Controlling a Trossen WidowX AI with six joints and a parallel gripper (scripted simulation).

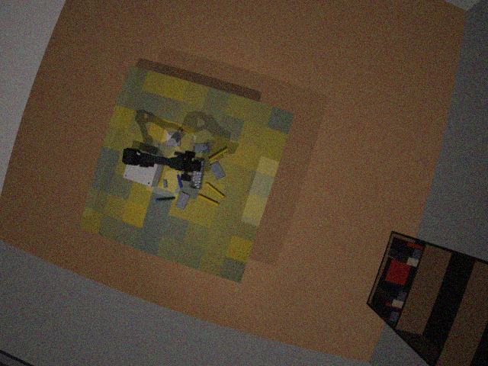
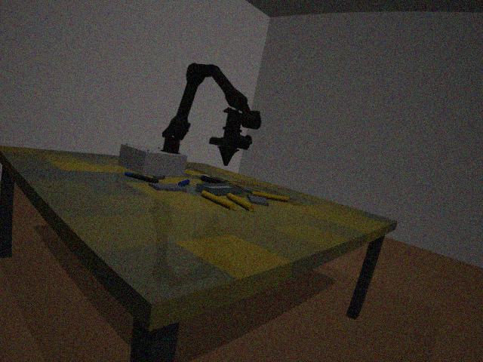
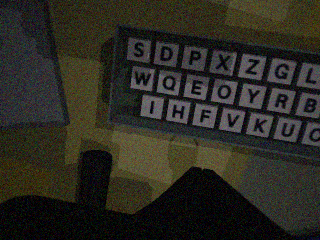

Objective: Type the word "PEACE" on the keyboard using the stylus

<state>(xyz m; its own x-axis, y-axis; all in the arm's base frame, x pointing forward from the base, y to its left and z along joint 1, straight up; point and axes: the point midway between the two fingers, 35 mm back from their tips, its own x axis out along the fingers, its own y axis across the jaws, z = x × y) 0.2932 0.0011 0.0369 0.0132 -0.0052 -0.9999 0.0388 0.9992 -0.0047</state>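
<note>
My gripper tip is now 11 cm past the blue stylus, 9 cm above it and 8 cm to the left of it. Round my gripper tip: grey stylus tip 12 cm behind, 9 cm below, 5 cm to the right; then dark blue pen 26 cm to the right, 21 cm behind, 9 cm below.
</note>
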